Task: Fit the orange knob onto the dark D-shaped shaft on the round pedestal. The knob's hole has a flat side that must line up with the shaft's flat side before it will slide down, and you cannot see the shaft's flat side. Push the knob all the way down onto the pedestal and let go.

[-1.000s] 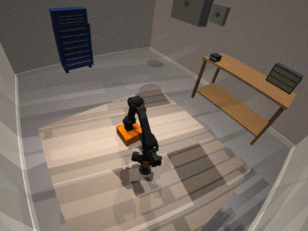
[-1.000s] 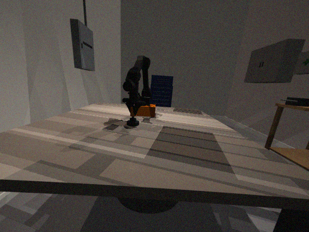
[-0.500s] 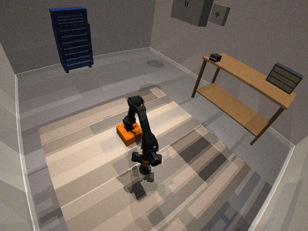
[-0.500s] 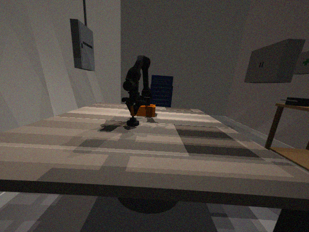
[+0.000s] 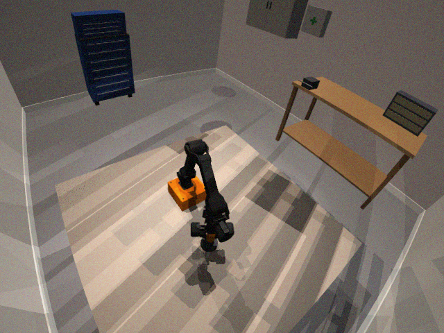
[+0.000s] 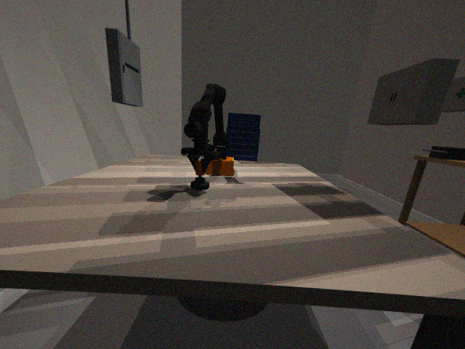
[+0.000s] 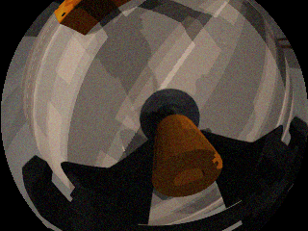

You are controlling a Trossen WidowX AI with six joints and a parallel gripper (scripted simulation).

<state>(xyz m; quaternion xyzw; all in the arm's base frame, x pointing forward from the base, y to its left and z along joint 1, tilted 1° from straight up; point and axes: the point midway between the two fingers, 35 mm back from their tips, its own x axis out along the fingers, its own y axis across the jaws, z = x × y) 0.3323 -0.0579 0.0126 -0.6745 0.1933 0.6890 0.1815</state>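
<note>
The knob is 20 mm above my gripper tip. Also, from my gripper tip: dark round pedestal 40 mm below.
</note>
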